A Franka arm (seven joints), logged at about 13 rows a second.
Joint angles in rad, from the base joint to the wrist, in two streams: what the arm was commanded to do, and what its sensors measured. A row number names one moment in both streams.
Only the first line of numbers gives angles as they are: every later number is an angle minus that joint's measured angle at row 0.
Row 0, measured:
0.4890, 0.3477, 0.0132, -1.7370, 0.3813, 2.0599, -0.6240
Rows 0 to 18, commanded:
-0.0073, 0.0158, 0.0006, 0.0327, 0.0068, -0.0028, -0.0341
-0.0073, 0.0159, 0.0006, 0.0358, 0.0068, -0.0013, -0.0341
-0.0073, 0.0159, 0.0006, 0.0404, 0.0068, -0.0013, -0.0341
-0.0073, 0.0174, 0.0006, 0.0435, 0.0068, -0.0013, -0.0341
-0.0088, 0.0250, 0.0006, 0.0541, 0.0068, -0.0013, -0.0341
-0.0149, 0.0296, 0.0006, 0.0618, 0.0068, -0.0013, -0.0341
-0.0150, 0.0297, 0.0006, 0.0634, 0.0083, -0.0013, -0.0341
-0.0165, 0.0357, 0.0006, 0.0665, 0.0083, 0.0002, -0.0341
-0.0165, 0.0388, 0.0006, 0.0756, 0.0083, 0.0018, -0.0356
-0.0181, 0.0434, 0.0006, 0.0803, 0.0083, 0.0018, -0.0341
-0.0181, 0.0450, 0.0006, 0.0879, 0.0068, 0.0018, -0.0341
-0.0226, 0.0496, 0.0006, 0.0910, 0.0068, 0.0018, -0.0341
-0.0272, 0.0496, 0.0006, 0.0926, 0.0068, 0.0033, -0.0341
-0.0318, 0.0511, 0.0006, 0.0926, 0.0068, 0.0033, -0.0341
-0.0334, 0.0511, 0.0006, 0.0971, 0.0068, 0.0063, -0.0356
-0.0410, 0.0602, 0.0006, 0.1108, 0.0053, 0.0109, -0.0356
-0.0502, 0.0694, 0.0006, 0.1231, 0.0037, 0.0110, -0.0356
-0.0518, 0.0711, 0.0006, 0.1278, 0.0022, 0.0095, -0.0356
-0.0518, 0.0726, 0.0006, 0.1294, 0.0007, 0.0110, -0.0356
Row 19, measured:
-0.0448, 0.0457, -0.0022, 0.0904, 0.0001, 0.0083, -0.0123
